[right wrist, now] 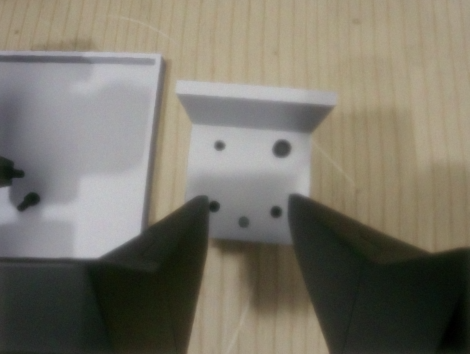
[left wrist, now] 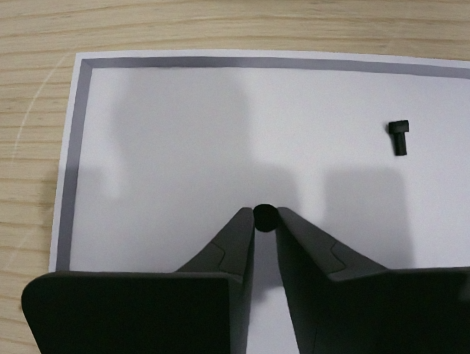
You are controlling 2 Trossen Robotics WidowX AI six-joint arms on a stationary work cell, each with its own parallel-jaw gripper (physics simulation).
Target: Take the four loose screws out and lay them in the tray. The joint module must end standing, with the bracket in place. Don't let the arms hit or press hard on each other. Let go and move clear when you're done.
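Frame: origin at the left arm's base, x ahead, y left, z up, level; centimetres.
Seen in the pictures: left gripper, fingertip midpoint: (right wrist: 11, 173) (left wrist: 263, 218); right gripper, fingertip midpoint: (right wrist: 248, 206).
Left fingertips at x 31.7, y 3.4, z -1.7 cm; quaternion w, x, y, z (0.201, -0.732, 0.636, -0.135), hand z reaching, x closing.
Offsets run from my left fingertips to a thing's middle. "spot": to the spot under its first point. Level surfaces: height alone.
My left gripper (left wrist: 263, 218) is shut on a black screw {dz +0.0, dx +0.0, dy +0.0 cm} (left wrist: 265, 221) (right wrist: 19, 174), its round head facing up in the left wrist view, above the white tray {dz -3.7, dx -1.4, dy -10.3 cm} (left wrist: 64, 210) (right wrist: 154, 110). Another black screw (left wrist: 399, 137) (right wrist: 29, 201) lies on its side in the tray. In the right wrist view, the white bracket {dz +3.8, dx +16.1, dy +2.1 cm} (right wrist: 250, 172) has one larger dark screw head {spot: dz +2.9, dx +17.7, dy +3.9 cm} (right wrist: 281, 148) at its upper right and several smaller dark holes. My right gripper (right wrist: 248, 206) is open and empty, over the lower part of the bracket. The joint module under the bracket is hidden.
The tray's raised rim stands just left of the bracket in the right wrist view, with a narrow gap between them. The bracket's upright flange (right wrist: 255, 102) rises at its far edge. The wooden table {dz -4.5 cm} (left wrist: 225, 25) (right wrist: 400, 75) surrounds the tray and bracket.
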